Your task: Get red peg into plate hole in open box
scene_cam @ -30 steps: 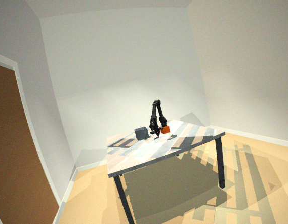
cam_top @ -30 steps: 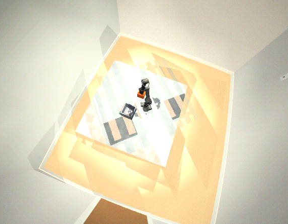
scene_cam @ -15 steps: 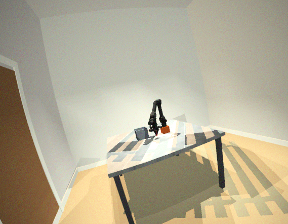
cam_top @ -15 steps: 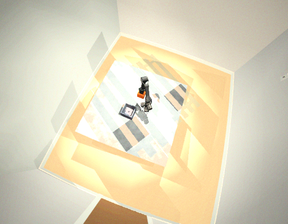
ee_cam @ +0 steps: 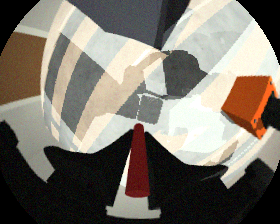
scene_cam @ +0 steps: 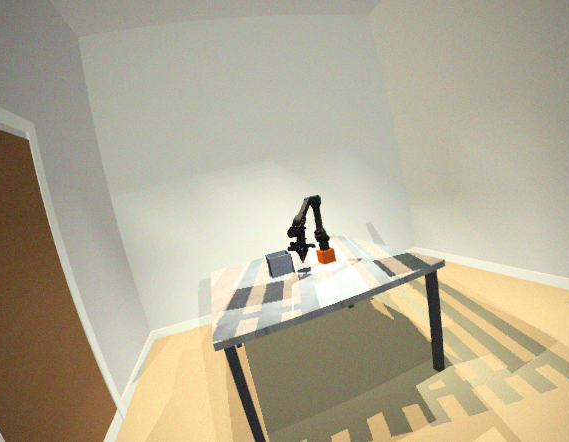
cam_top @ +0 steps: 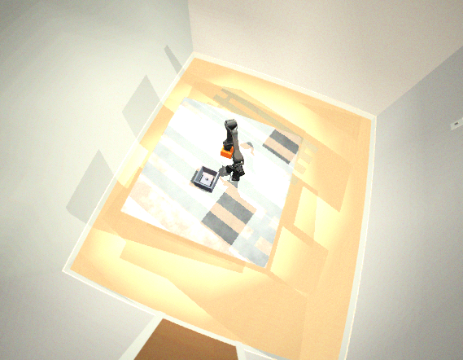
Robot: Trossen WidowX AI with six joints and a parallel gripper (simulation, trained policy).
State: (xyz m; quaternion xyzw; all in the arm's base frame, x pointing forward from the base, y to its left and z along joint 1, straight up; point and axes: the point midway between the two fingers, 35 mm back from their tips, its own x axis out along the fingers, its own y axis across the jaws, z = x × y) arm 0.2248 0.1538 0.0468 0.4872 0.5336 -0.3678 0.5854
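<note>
Right now my gripper tip is 22 cm to the left of the pale plate, 11 cm short of it and 6 cm above it. The rest, counted from my gripper tip: red peg 2 cm above.
</note>
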